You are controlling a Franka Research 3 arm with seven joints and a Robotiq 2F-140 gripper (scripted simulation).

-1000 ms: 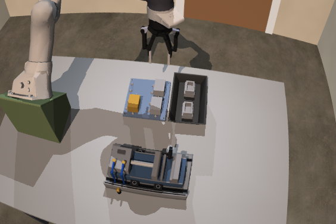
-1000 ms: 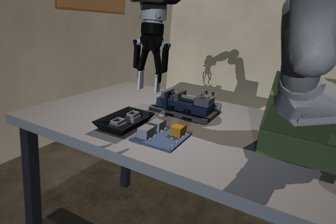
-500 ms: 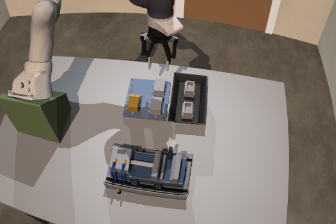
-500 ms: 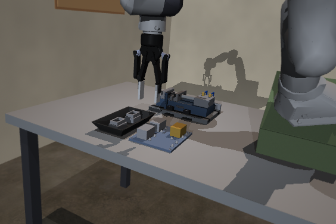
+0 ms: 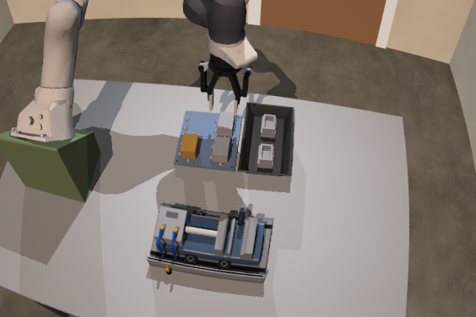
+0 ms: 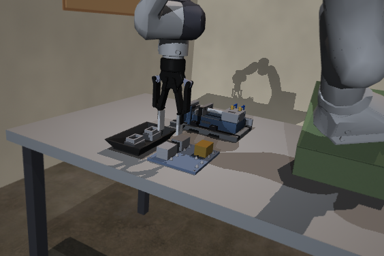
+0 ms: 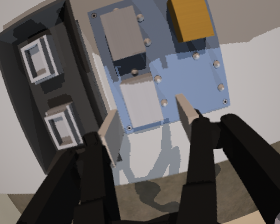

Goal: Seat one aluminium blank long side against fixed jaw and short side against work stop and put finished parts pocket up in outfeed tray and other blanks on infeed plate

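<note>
Now: hand 90 mm to the left of the aluminium blank and 100 mm above it. Also, from my hand: brass blank (90 mm behind, 80 mm to the right, 100 mm below); blue vise (30 mm behind, 370 mm to the right, 80 mm below).
</note>
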